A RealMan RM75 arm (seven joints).
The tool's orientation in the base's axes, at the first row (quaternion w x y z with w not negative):
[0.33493 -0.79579 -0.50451 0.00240]
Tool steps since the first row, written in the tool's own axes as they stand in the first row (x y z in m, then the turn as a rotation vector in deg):
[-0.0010 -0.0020 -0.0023 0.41 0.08 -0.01]
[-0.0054 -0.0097 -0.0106 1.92 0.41 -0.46]
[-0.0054 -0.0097 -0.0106 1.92 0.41 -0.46]
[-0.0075 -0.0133 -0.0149 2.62 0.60 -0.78]
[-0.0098 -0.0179 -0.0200 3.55 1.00 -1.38]
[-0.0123 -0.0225 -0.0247 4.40 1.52 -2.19]
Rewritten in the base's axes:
[-0.0013 -0.0015 0.0025 0.27 0.30 0.10]
[-0.0068 -0.0074 0.0116 1.43 1.19 0.78]
[-0.0068 -0.0074 0.0116 1.43 1.19 0.78]
[-0.0092 -0.0104 0.0162 2.03 1.53 1.16]
[-0.0123 -0.0137 0.0218 3.02 1.86 1.72]
[-0.0156 -0.0170 0.0271 4.13 1.97 2.35]

